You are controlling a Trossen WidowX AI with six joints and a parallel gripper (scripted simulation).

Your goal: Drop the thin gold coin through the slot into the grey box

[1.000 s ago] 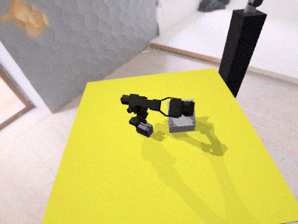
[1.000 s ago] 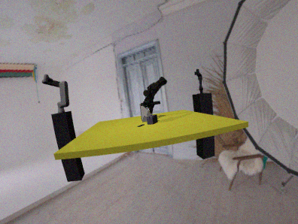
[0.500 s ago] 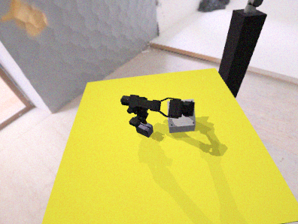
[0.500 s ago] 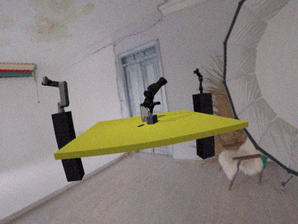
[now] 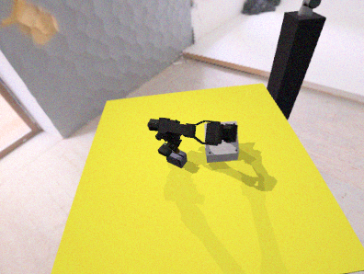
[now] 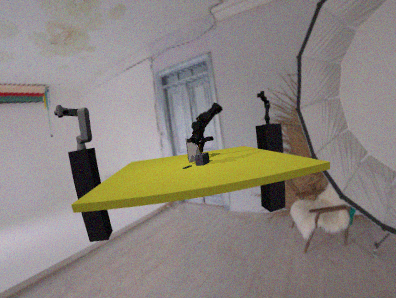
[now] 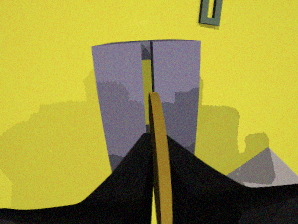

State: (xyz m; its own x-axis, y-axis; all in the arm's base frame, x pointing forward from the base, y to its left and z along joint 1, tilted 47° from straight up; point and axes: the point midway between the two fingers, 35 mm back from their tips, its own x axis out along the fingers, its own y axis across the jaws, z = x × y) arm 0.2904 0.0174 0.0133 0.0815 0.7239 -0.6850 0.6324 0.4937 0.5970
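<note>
My gripper tip is 2 cm below the gold coin.
</note>
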